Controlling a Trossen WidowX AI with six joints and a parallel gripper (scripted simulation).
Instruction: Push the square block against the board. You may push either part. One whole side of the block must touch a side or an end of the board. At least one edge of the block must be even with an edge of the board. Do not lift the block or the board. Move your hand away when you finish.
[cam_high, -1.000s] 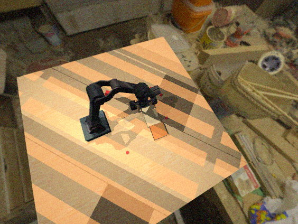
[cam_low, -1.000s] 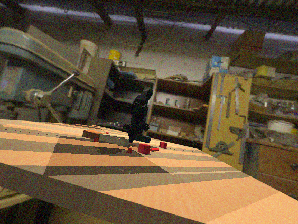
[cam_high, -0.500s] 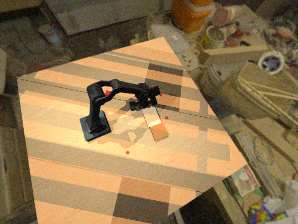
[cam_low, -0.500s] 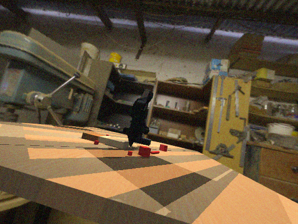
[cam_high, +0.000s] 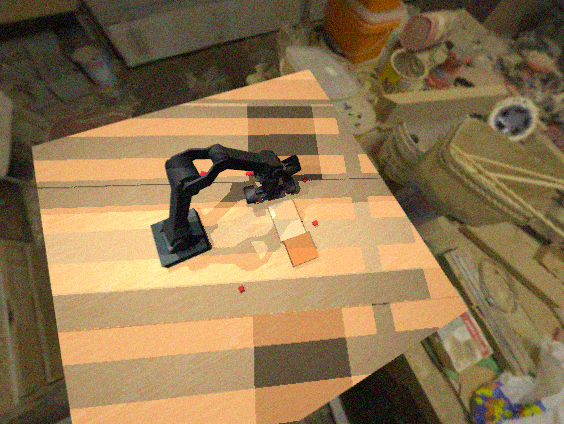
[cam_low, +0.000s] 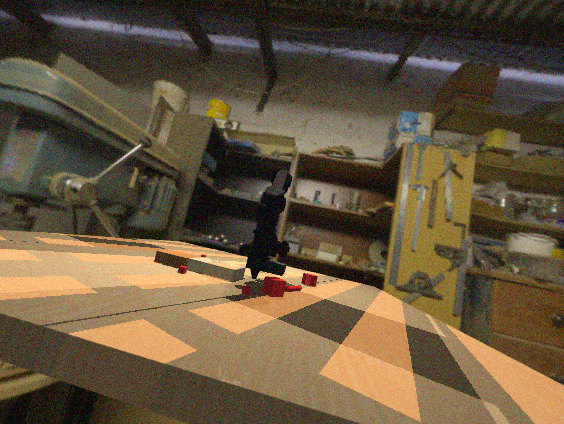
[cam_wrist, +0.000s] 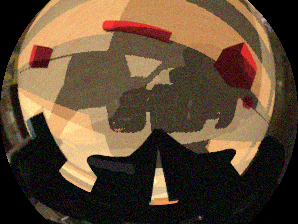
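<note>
Now: gripper tip 11 cm to the left of the pale board, 2 cm short of it and 1 cm below it. Round my gripper tip: brown square block: 24 cm to the right, 3 cm ahead, 1 cm above; thin red strip: 12 cm to the left, 1 cm behind.
</note>
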